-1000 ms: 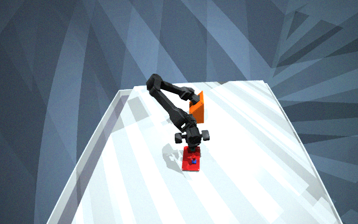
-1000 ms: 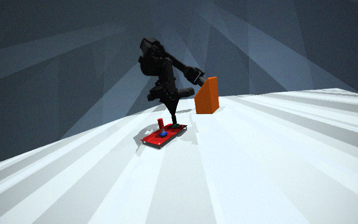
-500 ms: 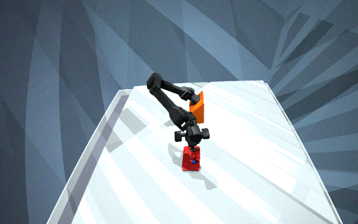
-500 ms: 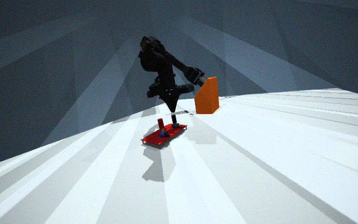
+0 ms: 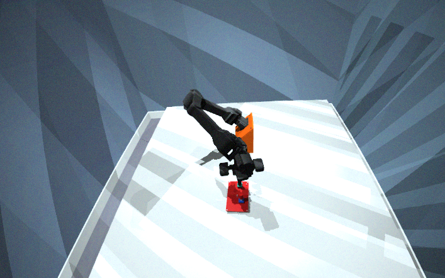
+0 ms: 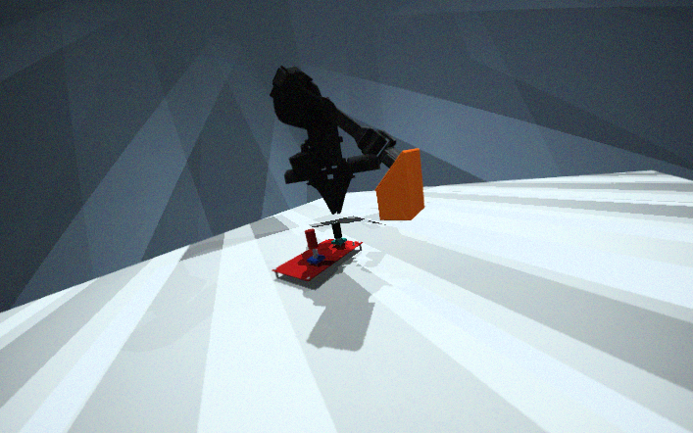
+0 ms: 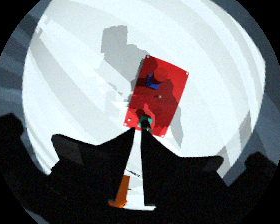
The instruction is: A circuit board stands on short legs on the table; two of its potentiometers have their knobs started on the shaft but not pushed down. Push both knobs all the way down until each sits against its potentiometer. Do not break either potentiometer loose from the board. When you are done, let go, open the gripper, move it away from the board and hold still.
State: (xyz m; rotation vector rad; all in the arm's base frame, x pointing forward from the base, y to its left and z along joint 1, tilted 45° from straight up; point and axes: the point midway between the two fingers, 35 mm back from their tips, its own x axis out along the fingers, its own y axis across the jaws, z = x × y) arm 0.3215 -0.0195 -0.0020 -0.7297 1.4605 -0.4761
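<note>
Now: the teal potentiometer 4 cm below my gripper tip, 1 cm to the right of it and 1 cm behind it. Also, from my gripper tip: blue potentiometer: 7 cm ahead, 4 cm below, 1 cm to the right.
</note>
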